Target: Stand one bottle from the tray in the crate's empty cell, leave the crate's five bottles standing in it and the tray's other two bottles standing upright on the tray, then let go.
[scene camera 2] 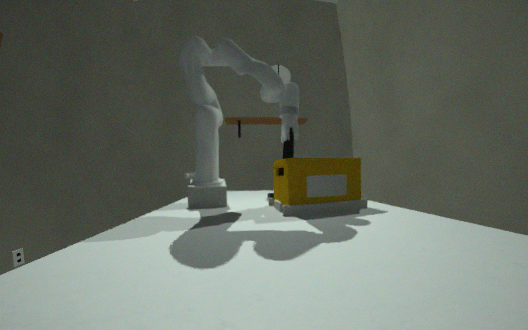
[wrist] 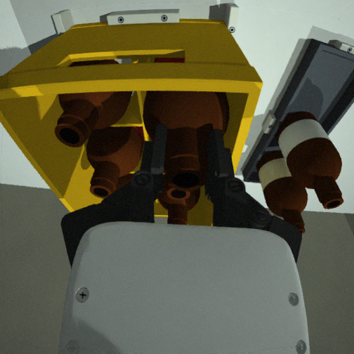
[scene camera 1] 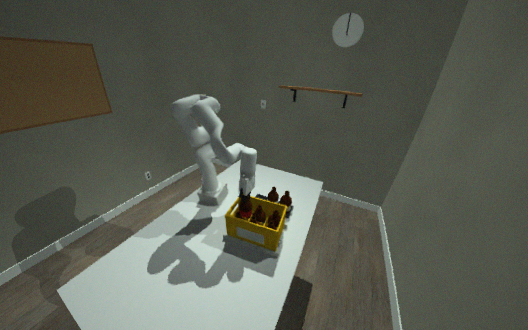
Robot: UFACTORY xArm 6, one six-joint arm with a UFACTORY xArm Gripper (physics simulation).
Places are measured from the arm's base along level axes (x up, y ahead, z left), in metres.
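Pixels of known places: gripper, fingertip midpoint: (scene camera 1: pixel 245 200); arm's base, link origin: (scene camera 2: pixel 207 182) (scene camera 1: pixel 212 187).
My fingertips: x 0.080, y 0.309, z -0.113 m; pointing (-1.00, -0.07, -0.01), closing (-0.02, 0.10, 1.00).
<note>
For each thing: its top centre in the pictures, then the offset to it from my fingertips. "spot": a spot on its surface instead. Level surfaces: height alone.
- brown bottle with a red label, top centre: (scene camera 1: pixel 245 195) dz -0.001, dx +0.034, dy +0.001 m
- yellow crate, top centre: (scene camera 2: pixel 315 159) (scene camera 1: pixel 257 210) dz -0.049, dx +0.001, dy +0.090 m
- dark tray, surface spot: (scene camera 1: pixel 261 196) spot: dz +0.252, dx -0.159, dy +0.007 m
- white table, surface height: dx -0.174 m
My gripper (scene camera 1: pixel 245 194) (scene camera 2: pixel 288 145) (wrist: pixel 186 140) is shut on the neck of a brown bottle with a red label (scene camera 1: pixel 245 207) (wrist: pixel 185 112). This bottle is upright in a corner cell of the yellow crate (scene camera 1: pixel 230 227) (scene camera 2: pixel 290 185) (wrist: pixel 150 37), its body mostly below the rim; its base is hidden. Other crate bottles (scene camera 1: pixel 259 215) (wrist: pixel 117 150) stand in their cells; some are partly hidden. Two bottles with pale labels (scene camera 1: pixel 273 195) (wrist: pixel 312 145) stand upright on the dark tray (scene camera 1: pixel 261 196) (wrist: pixel 330 65) beside the crate.
Pale blocks (scene camera 2: pixel 325 206) (wrist: pixel 145 18) edge the crate's base on the white table (scene camera 1: pixel 200 250) (scene camera 2: pixel 150 295). The tray lies close beside the crate, and its two bottles rise near my gripper's right side in the wrist view. The crate's walls surround the held bottle.
</note>
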